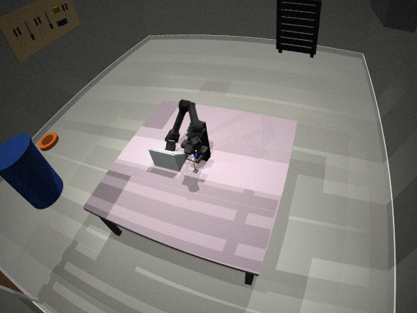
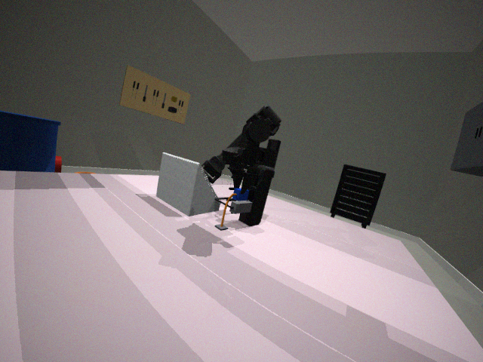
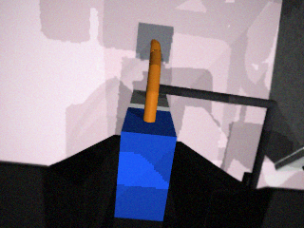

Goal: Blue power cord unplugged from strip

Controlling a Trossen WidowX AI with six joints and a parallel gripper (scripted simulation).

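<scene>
The blue plug is 3 cm to the left of my gripper tip.
</scene>
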